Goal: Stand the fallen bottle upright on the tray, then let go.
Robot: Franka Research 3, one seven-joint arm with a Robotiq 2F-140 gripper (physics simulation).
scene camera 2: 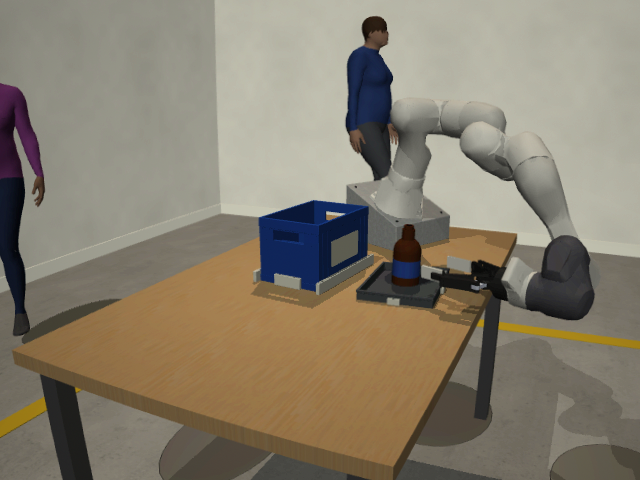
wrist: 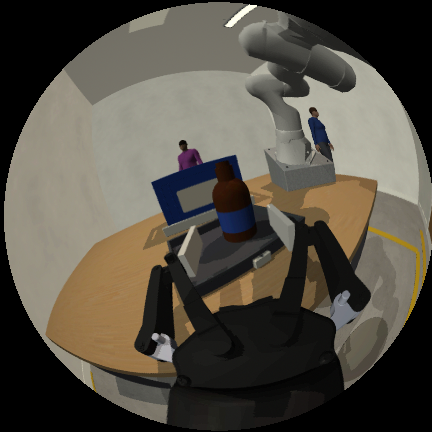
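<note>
A brown bottle (scene camera 2: 407,256) (wrist: 234,206) with a blue label stands upright on the dark tray (scene camera 2: 374,297) (wrist: 225,286), apart from its walls. My gripper (scene camera 2: 436,272) (wrist: 233,224) is open and empty. It is at the tray's right side in the scene view, low and level, with its fingers pointing towards the bottle. In the wrist view the bottle stands beyond the two pale fingertip pads, and neither pad touches it.
A blue crate (scene camera 2: 289,258) (wrist: 167,200) stands beside the tray, with pale strips along its base. The robot's grey base block (scene camera 2: 377,227) (wrist: 310,176) is at the table's far end. Two people (scene camera 2: 369,87) (scene camera 2: 11,134) stand beyond the table (scene camera 2: 232,361).
</note>
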